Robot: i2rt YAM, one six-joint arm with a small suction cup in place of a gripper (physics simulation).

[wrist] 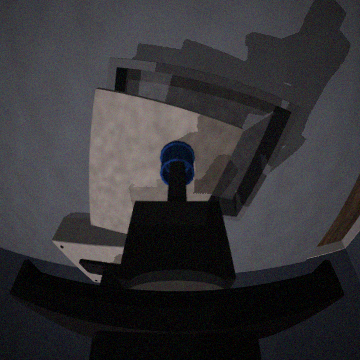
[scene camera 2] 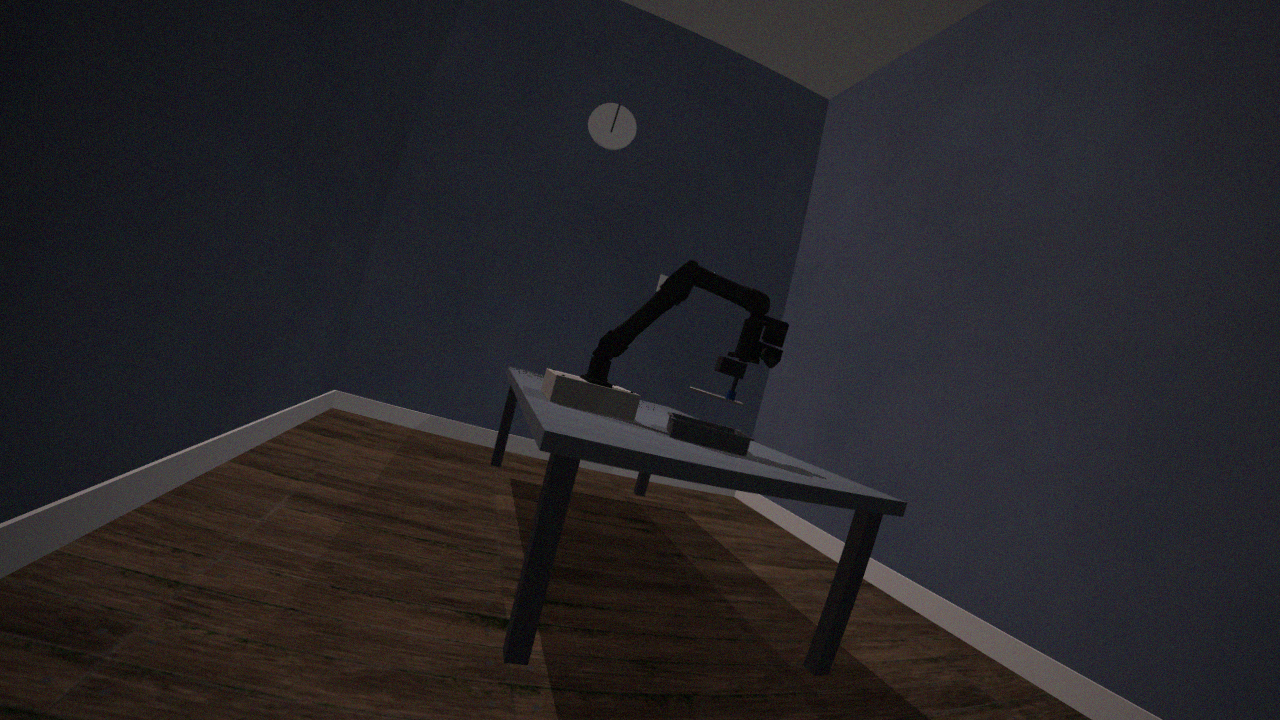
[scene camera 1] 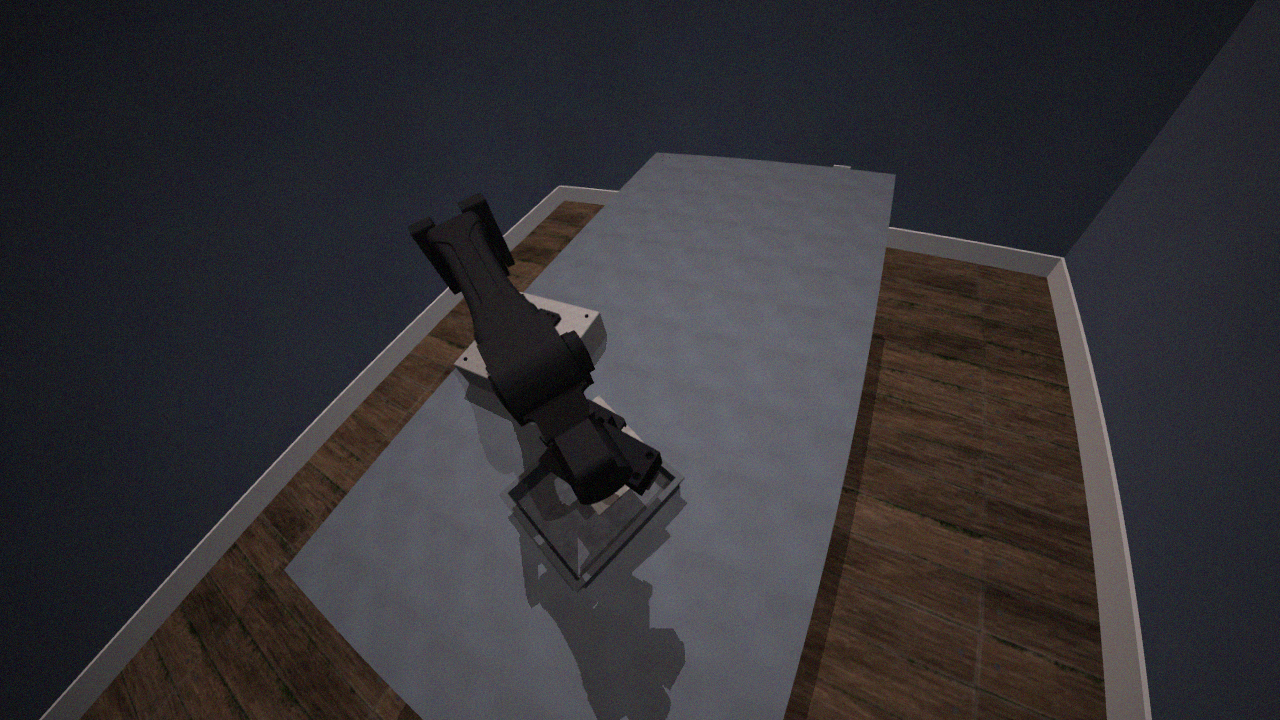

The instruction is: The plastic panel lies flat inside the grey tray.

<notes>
The suction cup (scene camera 2: 736, 368) holds a plastic panel (wrist: 128, 131); nothing else touches it. The table carries a grey tray (scene camera 2: 681, 427).
The grey tray shows as well in the wrist view (wrist: 266, 119). The suction cup is seen too in the wrist view (wrist: 175, 150).
</notes>
